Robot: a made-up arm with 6 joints.
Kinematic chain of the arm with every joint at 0, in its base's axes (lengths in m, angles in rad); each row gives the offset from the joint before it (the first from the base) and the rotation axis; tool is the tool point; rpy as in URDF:
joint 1: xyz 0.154 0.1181 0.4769 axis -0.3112 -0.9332 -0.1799
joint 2: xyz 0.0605 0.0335 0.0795 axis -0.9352 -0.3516 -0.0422
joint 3: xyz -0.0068 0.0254 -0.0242 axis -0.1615 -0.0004 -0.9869
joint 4: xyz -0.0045 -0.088 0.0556 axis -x
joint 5: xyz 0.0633 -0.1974 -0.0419 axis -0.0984 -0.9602 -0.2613
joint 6: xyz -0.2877 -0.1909 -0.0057 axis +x
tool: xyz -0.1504 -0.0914 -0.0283 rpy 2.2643 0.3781 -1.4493
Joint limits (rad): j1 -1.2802..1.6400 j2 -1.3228..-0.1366 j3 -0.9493..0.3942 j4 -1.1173..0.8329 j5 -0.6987..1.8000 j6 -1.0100..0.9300
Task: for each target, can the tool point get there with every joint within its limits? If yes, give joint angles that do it. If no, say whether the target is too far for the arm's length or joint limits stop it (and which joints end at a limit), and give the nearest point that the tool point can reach.
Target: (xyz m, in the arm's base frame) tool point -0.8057 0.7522 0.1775
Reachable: no: too far | nearest point -0.3478 0.4881 0.2757 | short by 0.538 m
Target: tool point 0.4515 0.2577 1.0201
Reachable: no: joint limits stop it (at a limit: joint 1, joint 3, joint 4, joint 5, joint 6) | nearest point 0.6034 0.1601 1.0399 | short by 0.182 m
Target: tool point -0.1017 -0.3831 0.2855
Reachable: yes | joints 0.7899 -0.8029 -0.0422 0.5195 0.2378 -0.3451
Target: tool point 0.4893 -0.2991 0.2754
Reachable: yes | joints 1.1405 -0.4892 -0.1760 0.1407 1.2912 0.4262
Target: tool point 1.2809 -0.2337 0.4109
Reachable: no: too far | nearest point 0.8664 -0.1433 0.4277 | short by 0.425 m
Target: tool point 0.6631 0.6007 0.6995
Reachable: no: joint limits stop it (at a limit: joint 1, joint 2, joint 3, joint 5, joint 6) | nearest point 0.6636 0.5446 0.6568 | short by 0.071 m
